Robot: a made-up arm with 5 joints.
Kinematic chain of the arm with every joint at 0, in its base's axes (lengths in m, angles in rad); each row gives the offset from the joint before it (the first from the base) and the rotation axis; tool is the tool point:
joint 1: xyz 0 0 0.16 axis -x
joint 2: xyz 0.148 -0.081 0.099 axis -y
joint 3: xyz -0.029 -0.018 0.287 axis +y
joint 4: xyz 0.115 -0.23 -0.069 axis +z
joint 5: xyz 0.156 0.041 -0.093 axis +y
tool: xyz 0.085 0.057 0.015
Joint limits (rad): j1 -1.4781..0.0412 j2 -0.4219..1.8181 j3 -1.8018..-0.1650 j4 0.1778..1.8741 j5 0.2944..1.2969
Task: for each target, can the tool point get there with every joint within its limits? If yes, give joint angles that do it. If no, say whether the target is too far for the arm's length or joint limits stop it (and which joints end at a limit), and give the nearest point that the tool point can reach.
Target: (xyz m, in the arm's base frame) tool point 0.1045 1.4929 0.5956
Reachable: no: too far | nearest point 0.1045 -0.0477 0.6591 | short by 1.542 m
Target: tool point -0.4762 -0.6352 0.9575
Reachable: no: too far | nearest point -0.2335 -0.4133 0.6789 | short by 0.431 m
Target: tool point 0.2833 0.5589 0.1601
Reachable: no: joint limits stop it (at a limit: joint 1, joint 2, joint 3) | nearest point 0.3085 -0.0631 0.3282 | short by 0.645 m
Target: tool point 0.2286 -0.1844 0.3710
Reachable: yes | joints -0.2157 0.3582 -0.6918 1.6240 1.2170
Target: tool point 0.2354 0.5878 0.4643
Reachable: no: joint limits stop it (at a limit: joint 1, joint 5) | nearest point 0.2354 -0.0546 0.4908 | short by 0.643 m
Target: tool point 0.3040 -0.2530 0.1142
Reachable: yes | joints -1.3604 -0.0240 -0.6300 1.3719 0.9717
